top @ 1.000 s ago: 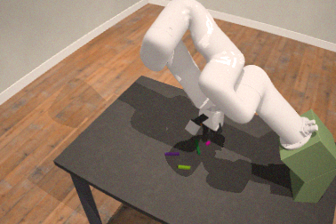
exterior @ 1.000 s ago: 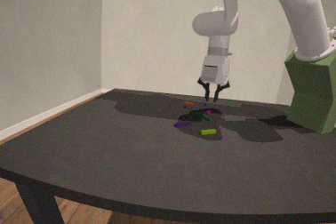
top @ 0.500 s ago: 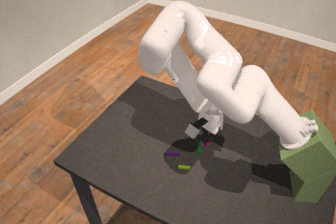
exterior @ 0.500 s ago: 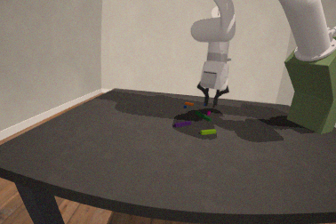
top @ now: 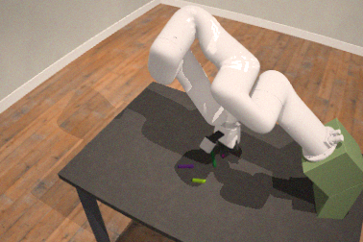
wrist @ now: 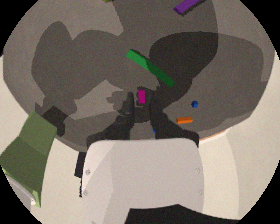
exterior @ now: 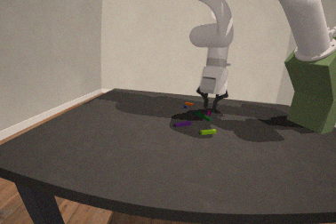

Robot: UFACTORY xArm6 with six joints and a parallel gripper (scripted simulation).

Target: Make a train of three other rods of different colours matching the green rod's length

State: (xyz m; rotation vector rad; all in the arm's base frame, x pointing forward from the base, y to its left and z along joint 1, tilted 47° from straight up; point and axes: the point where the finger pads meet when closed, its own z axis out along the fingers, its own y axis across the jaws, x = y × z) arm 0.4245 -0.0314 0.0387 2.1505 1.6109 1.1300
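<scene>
My gripper is now 1 cm to the left of the magenta rod and 4 cm above it. Also, from my hand: purple rod (9 cm ahead, 14 cm to the left, 4 cm below); green rod (2 cm ahead, 4 cm to the left, 4 cm below); orange rod (9 cm ahead, 10 cm to the right, 4 cm below).
</scene>
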